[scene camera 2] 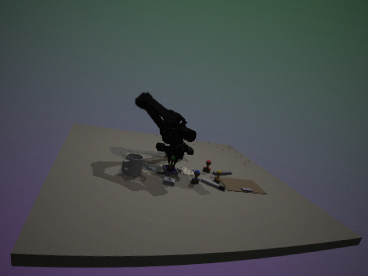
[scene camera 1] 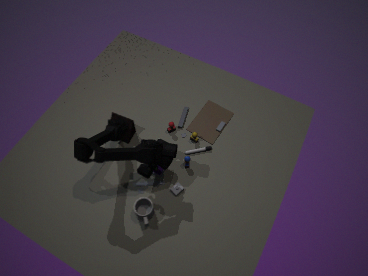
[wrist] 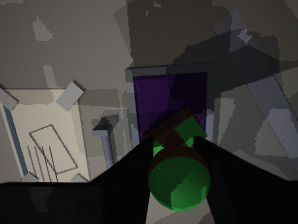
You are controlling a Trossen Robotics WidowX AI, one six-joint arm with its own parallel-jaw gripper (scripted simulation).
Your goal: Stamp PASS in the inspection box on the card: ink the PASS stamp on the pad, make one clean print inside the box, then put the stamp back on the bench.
Scene:
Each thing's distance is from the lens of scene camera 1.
brown board (scene camera 1: 211,120): 1.51 m

